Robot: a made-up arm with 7 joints. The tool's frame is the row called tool.
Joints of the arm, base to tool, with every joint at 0 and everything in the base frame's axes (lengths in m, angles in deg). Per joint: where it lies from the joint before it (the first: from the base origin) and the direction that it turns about. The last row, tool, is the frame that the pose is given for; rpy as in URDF.
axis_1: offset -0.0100 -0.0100 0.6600 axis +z
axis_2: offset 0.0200 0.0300 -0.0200 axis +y
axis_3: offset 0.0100 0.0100 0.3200 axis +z
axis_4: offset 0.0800 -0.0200 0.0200 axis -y
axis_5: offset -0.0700 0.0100 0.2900 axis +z
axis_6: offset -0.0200 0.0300 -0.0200 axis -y
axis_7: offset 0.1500 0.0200 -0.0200 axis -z
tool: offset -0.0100 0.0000 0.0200 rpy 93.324 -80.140 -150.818
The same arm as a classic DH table. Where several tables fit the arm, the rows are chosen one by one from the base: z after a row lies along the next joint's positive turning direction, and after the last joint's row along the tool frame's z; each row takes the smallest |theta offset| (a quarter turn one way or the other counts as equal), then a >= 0, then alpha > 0; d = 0 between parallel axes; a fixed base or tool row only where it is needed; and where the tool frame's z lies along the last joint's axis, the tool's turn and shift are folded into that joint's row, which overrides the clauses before.
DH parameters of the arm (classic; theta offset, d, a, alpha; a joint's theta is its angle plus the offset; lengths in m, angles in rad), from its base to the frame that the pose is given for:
base (fixed): 0.7854 0 -0.0141 0
axis_1: -0.7854 0.64 0.02 -1.5708
axis_2: 0 0.04 0.01 1.5708
axis_3: 0 0.34 0.08 1.5708
axis_4: 0 0.01 -0.07 -1.5708
axis_5: 0 0.27 -0.02 1.5708
axis_6: 0 -0.05 0.15 1.5708
axis_7: -0.5665 -0.0001 -0.0084 1.5609
tool (fixed): -1.7426 0.0054 0 0

